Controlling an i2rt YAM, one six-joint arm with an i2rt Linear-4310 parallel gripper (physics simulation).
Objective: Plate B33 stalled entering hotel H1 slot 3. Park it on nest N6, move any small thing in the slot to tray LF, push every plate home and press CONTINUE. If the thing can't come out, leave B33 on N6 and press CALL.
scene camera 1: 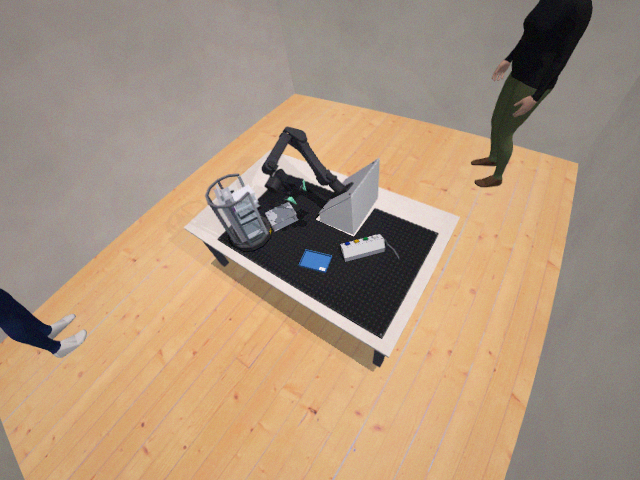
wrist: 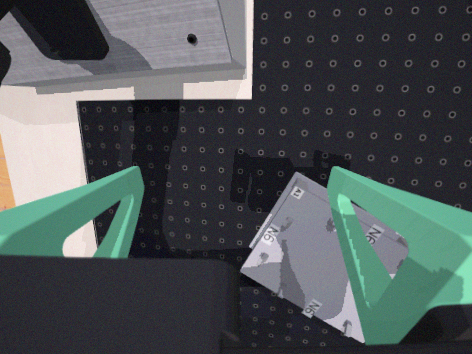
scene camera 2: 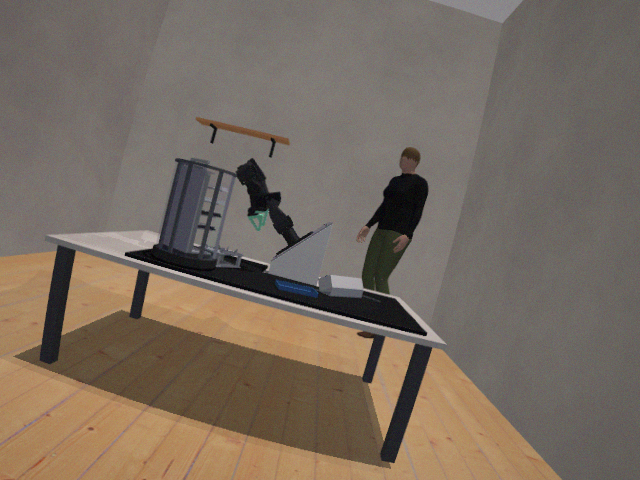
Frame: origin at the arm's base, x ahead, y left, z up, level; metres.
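Where they show: gripper, fingertip midpoint: (scene camera 1: pixel 300 197) (wrist: pixel 235 177) (scene camera 2: pixel 260 228); arm's base at its link origin: (scene camera 1: pixel 341 191) (scene camera 2: pixel 295 243).
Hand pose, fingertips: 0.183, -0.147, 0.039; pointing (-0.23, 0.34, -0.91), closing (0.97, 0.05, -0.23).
Observation:
Things, the pixels of their centre, and the offset from my fingertips, as dx, dy, dz. "spot": a spot on its surface instead. Level surfaces: height alone.
- nest N6 at the middle of its body: (wrist: pixel 330 259) (scene camera 2: pixel 220 255) (scene camera 1: pixel 281 215) +0.081, -0.127, -0.152
- hotel tower at the middle of its body: (scene camera 2: pixel 194 212) (scene camera 1: pixel 240 212) +0.270, -0.215, +0.010
- blue tray at the middle of its body: (scene camera 2: pixel 296 288) (scene camera 1: pixel 315 260) +0.209, +0.235, -0.181
- button box at the middle of its body: (scene camera 2: pixel 341 284) (scene camera 1: pixel 362 245) +0.012, +0.407, -0.148
- cable at a spot on its surface: (scene camera 1: pixel 393 250) spot: -0.074, +0.549, -0.187
- black mat at its surface level: dz -0.190
- white table at its surface level: dz -0.202
My gripper (scene camera 1: pixel 297 192) (scene camera 2: pixel 258 220) (wrist: pixel 235 177) has green fingers standing wide apart with nothing between them. It hangs above the mat, beside nest N6 (scene camera 1: pixel 281 215) (scene camera 2: pixel 230 259) (wrist: pixel 312 260), a grey block partly behind the right finger in the wrist view. No plate shows on the visible part of N6. The hotel tower (scene camera 1: pixel 248 243) (scene camera 2: pixel 187 217) stands beside the nest; shelves show in its open side, but slot labels, B33 and any small thing cannot be made out. A blue tray (scene camera 1: pixel 314 259) (scene camera 2: pixel 296 288) lies on the mat, its label unreadable. The button box (scene camera 1: pixel 363 251) (scene camera 2: pixel 343 286) has coloured buttons; their lettering is unreadable.
A grey wedge-shaped mount (scene camera 1: pixel 366 198) (scene camera 2: pixel 306 258) stands under the arm's base end. A cable (scene camera 1: pixel 393 250) runs from the button box. The black mat (scene camera 1: pixel 361 299) lies on the white table (scene camera 1: pixel 434 219). A person in black (scene camera 1: pixel 547 46) (scene camera 2: pixel 405 196) stands beyond the table.

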